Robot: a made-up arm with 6 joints. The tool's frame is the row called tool.
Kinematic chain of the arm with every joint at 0, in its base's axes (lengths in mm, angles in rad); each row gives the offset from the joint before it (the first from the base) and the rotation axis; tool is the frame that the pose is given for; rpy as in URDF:
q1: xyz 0 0 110 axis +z
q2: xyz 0 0 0 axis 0.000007 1 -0.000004
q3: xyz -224 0 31 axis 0.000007 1 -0.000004
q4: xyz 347 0 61 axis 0.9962 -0.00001 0.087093
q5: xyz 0 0 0 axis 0.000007 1 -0.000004
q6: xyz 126 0 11 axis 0.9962 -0.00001 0.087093
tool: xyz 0 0 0 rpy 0 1.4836 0
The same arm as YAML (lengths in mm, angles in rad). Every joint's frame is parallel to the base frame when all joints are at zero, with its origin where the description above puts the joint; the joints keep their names.
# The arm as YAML. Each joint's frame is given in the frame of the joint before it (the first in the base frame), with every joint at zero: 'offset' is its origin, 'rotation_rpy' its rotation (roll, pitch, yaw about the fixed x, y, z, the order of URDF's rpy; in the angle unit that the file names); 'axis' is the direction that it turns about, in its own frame. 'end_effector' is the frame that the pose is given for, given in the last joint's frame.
length_unit: mm
angle_unit: rad
chain:
  - id: q1
    offset: [0.0, 0.0, 110.0]
    rotation_rpy: [0.0, 0.0, 0.0]
    axis: "+z"
  - id: q2
    offset: [0.0, 0.0, 0.0]
    rotation_rpy: [0.0, 0.0, 0.0]
    axis: "+y"
  - id: q3
    offset: [-224.0, 0.0, 31.0]
    rotation_rpy: [0.0, 0.0, 0.0]
    axis: "+y"
  - id: q4
    offset: [347.0, 0.0, 61.0]
    rotation_rpy: [0.0, 0.0, 0.0]
    axis: [0.9962, 0.0, 0.0871]
  - id: q5
    offset: [0.0, 0.0, 0.0]
    rotation_rpy: [0.0, 0.0, 0.0]
    axis: "+y"
  - id: q6
    offset: [126.0, 0.0, 11.0]
    rotation_rpy: [0.0, 0.0, 0.0]
    axis: [0.9962, 0.0, 0.0871]
end_effector:
  offset: [0.0, 0.0, 0.0]
  rotation_rpy: [0.0, 1.4836, 0.0]

